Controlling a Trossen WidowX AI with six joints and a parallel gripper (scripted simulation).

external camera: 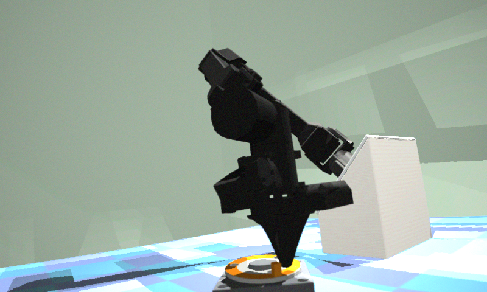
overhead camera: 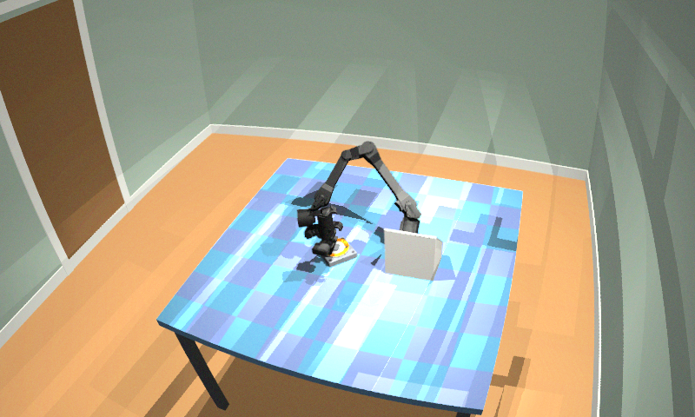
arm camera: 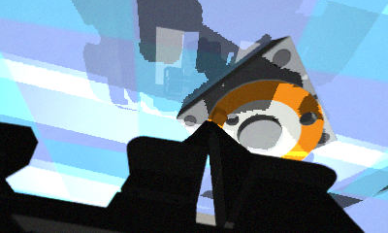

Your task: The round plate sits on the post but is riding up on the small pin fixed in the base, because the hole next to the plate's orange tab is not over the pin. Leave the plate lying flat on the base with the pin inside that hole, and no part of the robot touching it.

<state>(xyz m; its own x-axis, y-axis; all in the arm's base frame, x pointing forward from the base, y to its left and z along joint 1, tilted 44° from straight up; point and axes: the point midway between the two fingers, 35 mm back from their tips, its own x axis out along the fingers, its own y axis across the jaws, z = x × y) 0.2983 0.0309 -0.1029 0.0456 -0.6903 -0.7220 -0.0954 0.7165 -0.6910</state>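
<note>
Right now the round plate is 10 mm ahead of my gripper tip and 30 mm to the right of it. Round my gripper tip: base: 50 mm to the right, 20 mm below.
</note>
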